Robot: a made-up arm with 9 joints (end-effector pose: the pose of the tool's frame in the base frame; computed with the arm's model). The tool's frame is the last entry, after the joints.
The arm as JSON. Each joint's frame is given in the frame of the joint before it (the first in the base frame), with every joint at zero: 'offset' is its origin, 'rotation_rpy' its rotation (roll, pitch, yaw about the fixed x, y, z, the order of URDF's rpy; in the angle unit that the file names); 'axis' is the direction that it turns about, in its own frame. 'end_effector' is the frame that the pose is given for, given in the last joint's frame.
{
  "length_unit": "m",
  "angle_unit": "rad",
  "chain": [
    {
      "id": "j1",
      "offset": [
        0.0,
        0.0,
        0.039
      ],
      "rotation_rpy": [
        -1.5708,
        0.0,
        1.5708
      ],
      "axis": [
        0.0,
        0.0,
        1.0
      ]
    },
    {
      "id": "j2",
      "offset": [
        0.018,
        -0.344,
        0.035
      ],
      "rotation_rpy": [
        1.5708,
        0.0,
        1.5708
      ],
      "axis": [
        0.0,
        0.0,
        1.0
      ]
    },
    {
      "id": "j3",
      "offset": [
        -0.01,
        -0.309,
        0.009
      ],
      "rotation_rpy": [
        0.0,
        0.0,
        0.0
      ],
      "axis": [
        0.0,
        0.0,
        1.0
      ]
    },
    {
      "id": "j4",
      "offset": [
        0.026,
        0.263,
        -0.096
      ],
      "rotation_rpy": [
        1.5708,
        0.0,
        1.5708
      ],
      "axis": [
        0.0,
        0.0,
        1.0
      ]
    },
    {
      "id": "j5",
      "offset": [
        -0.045,
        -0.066,
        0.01
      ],
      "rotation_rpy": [
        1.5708,
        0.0,
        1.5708
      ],
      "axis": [
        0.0,
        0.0,
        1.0
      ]
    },
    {
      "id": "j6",
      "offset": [
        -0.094,
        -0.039,
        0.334
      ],
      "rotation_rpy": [
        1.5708,
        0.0,
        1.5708
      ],
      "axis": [
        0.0,
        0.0,
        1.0
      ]
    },
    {
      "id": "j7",
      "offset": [
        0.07,
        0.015,
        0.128
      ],
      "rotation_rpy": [
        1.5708,
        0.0,
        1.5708
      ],
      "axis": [
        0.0,
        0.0,
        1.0
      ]
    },
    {
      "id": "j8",
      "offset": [
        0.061,
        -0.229,
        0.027
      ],
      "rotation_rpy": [
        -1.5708,
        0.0,
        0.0
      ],
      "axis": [
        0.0,
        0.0,
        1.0
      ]
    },
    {
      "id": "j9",
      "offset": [
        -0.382,
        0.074,
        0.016
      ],
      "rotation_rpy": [
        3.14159,
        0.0,
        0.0
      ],
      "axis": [
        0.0,
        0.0,
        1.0
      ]
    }
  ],
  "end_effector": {
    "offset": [
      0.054,
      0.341,
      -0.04
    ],
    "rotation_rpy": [
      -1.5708,
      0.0,
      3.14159
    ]
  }
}
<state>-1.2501 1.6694 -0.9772 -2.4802 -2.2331 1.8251 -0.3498 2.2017 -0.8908</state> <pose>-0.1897 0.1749 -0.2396 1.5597 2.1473 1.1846</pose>
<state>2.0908 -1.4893 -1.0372 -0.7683 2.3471 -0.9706 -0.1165 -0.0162 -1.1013</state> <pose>0.2562 0.4000 0.0319 0.0308 2.3088 0.1489</pose>
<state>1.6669 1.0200 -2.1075 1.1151 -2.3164 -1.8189 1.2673 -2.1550 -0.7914</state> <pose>-0.0821 -0.2146 -0.1644 2.0384 -0.3564 -2.1635</pose>
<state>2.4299 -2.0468 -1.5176 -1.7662 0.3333 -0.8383 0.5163 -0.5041 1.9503</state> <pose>0.0290 0.3192 0.2341 -1.7585 -1.8216 -0.0789</pose>
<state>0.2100 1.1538 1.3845 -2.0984 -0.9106 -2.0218 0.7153 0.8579 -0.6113</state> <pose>0.2581 0.0979 0.2765 -1.9356 -1.2392 1.1763</pose>
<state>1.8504 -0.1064 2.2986 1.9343 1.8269 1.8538 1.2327 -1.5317 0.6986</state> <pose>0.5765 0.6054 0.1146 -1.0444 -1.7889 0.5954</pose>
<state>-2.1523 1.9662 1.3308 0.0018 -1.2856 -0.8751 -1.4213 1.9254 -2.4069</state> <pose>-0.0488 0.0956 0.1010 1.9981 0.6897 -0.4613</pose>
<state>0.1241 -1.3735 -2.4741 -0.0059 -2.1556 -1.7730 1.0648 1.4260 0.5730</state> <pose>0.0026 -0.0730 0.5026 -0.1862 -0.4474 -3.0353</pose>
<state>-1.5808 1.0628 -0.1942 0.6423 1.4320 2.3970 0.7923 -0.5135 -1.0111</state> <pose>-0.0684 -0.4587 0.2341 2.0369 -2.0299 0.3406</pose>
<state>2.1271 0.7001 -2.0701 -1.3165 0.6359 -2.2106 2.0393 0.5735 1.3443</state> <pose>0.0476 0.1621 -0.3064 0.4565 0.1952 1.2440</pose>
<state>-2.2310 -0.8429 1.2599 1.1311 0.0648 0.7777 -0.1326 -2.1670 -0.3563</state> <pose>-0.2274 -0.7054 -0.5459 1.3665 0.5049 -0.9285</pose>
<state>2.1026 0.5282 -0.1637 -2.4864 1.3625 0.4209 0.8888 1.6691 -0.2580</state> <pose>0.5322 0.0708 0.4813 -2.7252 1.1282 -0.4175</pose>
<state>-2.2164 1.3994 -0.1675 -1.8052 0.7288 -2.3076 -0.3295 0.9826 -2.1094</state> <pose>0.1342 0.0593 -0.5754 1.3764 -1.1501 1.4827</pose>
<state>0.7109 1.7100 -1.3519 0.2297 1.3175 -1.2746 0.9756 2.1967 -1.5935</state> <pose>-0.4828 -0.0809 0.3676 0.0807 2.1748 -1.6220</pose>
